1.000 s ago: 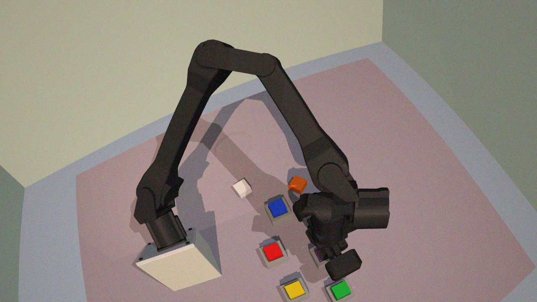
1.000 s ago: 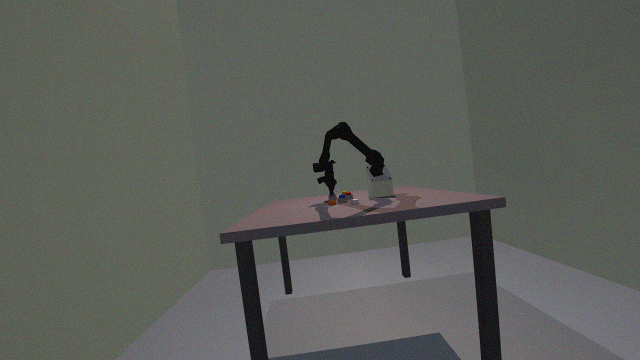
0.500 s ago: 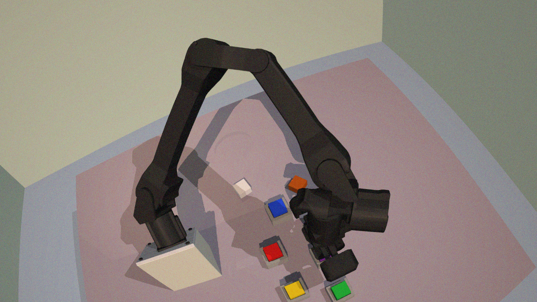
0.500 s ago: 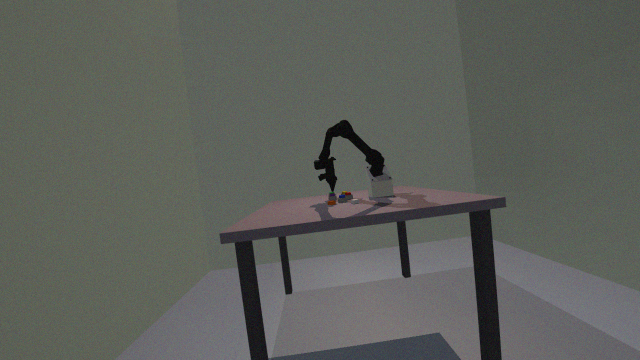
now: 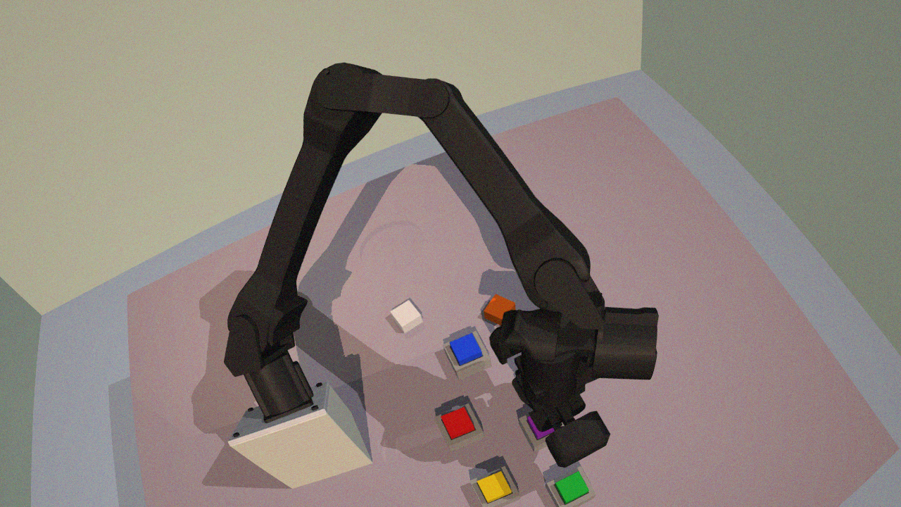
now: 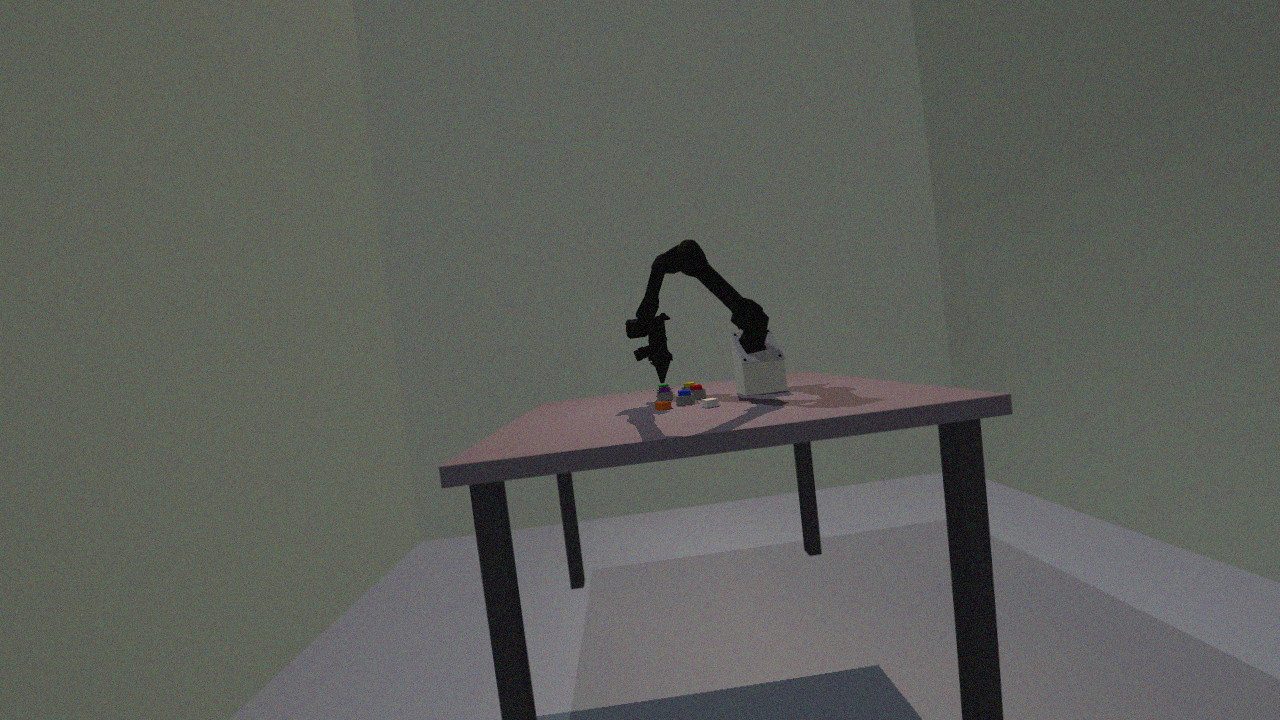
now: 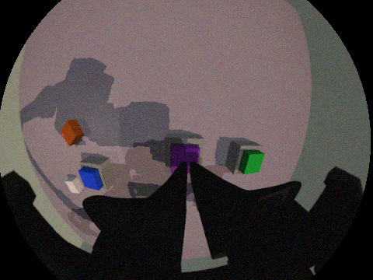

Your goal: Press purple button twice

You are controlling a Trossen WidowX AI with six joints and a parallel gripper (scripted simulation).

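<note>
Now: gripper tip 2 cm above the purple button. Also, from my gripper tip: red button: 9 cm behind, 6 cm to the left, 2 cm below; yellow button: 10 cm behind, 4 cm to the right, 2 cm below; green button: 2 cm behind, 10 cm to the right, 2 cm below.
</note>
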